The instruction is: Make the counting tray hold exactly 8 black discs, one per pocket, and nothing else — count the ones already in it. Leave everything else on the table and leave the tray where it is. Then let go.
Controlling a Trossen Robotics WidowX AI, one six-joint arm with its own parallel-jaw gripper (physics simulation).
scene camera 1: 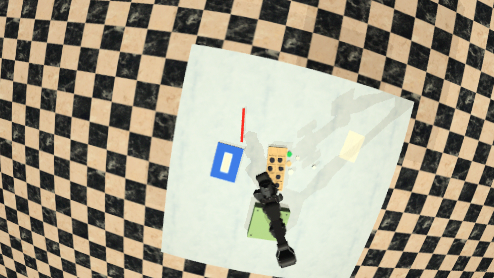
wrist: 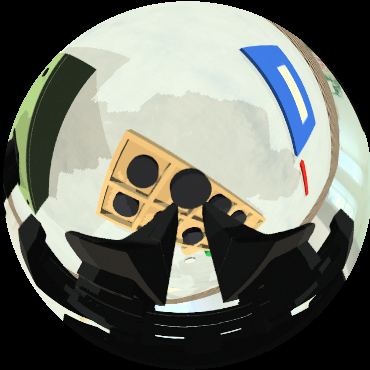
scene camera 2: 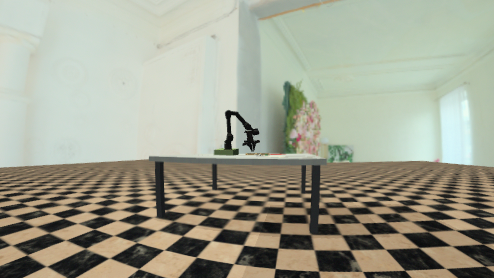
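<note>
My gripper (scene camera 2: 253, 149) (wrist: 189, 207) is shut on a black disc (wrist: 190, 188), which it holds at its fingertips low over the tan counting tray (scene camera 1: 278, 150) (wrist: 150, 146). In the wrist view the held disc covers part of the tray's long edge; whether it touches the tray is unclear. Other black discs sit in pockets, among them one large in view (wrist: 142, 171), one beside it (wrist: 125, 204), and several farther along. The fingers hide some pockets, so I cannot give a full count. In scene camera 1 the arm covers the tray's near left corner, and the tray's far end shows no black discs.
A green disc (scene camera 1: 289, 154) (wrist: 208, 254), an orange piece (scene camera 1: 289, 163) and small pale pieces (scene camera 1: 291, 172) lie right of the tray. A blue frame (scene camera 1: 217, 165) (wrist: 305, 132) and red stick (scene camera 1: 243, 125) (wrist: 304, 178) lie left. A cream pad (scene camera 1: 352, 146) lies farther right; the green base (scene camera 1: 257, 227) stands behind.
</note>
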